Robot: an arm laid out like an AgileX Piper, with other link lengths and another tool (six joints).
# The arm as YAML. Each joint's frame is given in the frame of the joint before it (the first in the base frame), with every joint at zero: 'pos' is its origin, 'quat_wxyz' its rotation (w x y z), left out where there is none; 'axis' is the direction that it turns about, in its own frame. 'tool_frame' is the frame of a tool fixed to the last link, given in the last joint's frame.
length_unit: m
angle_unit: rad
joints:
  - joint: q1
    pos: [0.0, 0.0, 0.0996]
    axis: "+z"
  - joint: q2
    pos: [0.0, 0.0, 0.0]
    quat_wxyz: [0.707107, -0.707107, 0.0, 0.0]
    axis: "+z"
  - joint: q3
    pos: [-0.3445, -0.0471, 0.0]
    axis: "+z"
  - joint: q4
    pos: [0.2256, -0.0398, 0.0]
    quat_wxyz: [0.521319, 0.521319, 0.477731, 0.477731]
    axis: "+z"
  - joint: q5
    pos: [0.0, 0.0, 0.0]
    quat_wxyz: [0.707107, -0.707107, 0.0, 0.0]
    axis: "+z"
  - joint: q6
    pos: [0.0, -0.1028, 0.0]
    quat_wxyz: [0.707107, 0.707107, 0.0, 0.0]
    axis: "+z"
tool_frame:
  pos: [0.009, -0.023, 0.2]
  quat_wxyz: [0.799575, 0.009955, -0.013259, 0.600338]
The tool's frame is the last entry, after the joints.
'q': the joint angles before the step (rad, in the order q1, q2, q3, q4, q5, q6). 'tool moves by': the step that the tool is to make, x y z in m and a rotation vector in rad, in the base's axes. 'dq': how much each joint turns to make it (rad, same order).
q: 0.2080, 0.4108, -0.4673, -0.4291, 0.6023, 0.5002
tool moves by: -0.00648, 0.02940, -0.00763, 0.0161, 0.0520, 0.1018
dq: 0.0003, 0.0000, -0.0307, 0.2039, 0.0434, -0.1989
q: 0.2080, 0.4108, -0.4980, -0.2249, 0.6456, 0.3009
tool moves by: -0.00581, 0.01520, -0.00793, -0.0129, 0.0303, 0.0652
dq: 0.0000, -0.0050, -0.0024, 0.0973, 0.0277, -0.1164
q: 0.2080, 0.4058, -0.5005, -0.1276, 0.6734, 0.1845
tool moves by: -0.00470, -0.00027, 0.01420, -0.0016, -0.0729, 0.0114
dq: -0.0002, -0.0638, 0.0000, 0.0037, -0.0090, -0.0223
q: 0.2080, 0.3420, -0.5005, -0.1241, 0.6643, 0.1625
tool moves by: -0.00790, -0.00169, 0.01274, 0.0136, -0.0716, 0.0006
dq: 0.0001, -0.0731, 0.0000, -0.0001, 0.0000, -0.0015
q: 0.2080, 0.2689, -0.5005, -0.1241, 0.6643, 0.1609
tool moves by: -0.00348, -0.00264, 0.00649, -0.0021, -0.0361, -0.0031
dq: -0.0001, -0.0332, 0.0001, -0.0099, -0.0018, -0.0001
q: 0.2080, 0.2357, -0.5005, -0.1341, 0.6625, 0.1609
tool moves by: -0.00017, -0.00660, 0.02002, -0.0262, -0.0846, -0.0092
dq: -0.0001, -0.0356, 0.0001, -0.0429, -0.0424, -0.0008
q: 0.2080, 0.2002, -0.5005, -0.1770, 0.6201, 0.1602
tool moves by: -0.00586, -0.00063, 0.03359, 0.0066, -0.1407, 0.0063
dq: 0.0001, -0.0643, 0.0000, -0.0169, -0.0762, -0.0015
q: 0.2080, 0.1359, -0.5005, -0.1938, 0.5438, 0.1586
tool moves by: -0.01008, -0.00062, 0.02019, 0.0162, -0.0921, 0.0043
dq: -0.0017, -0.0571, -0.0019, 0.0000, -0.0351, 0.0000
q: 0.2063, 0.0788, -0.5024, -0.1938, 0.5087, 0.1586
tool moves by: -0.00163, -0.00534, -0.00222, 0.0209, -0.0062, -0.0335
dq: -0.0331, -0.0126, 0.0123, -0.0041, -0.0077, 0.0238
